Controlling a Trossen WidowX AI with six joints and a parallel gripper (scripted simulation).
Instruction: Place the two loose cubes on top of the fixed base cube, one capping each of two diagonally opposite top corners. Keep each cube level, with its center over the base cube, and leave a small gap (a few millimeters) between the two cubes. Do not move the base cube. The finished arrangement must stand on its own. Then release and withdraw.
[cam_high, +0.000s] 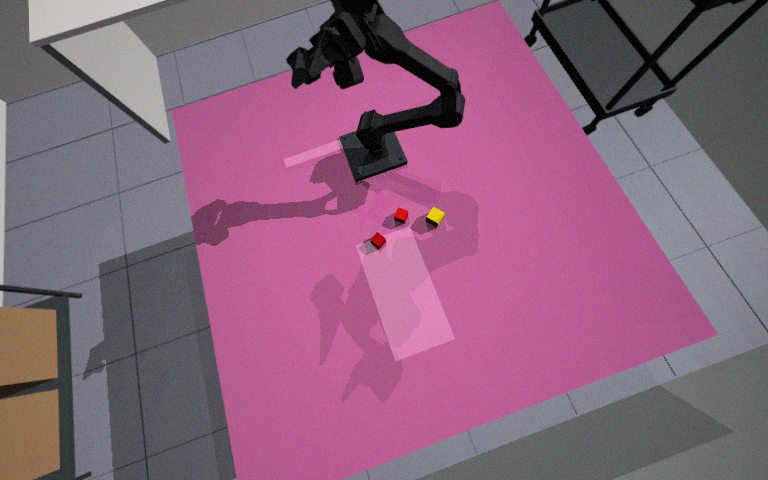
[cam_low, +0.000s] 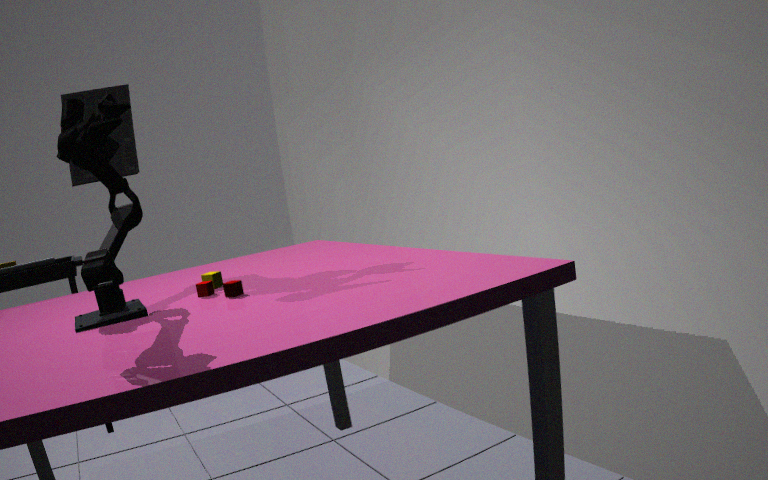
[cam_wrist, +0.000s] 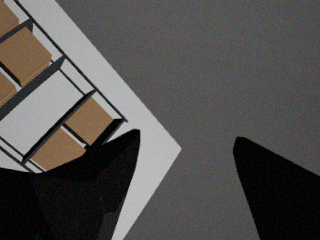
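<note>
My gripper tip is now 44 cm above the yellow base cube, 26 cm to the right of it and 14 cm short of it.
</note>
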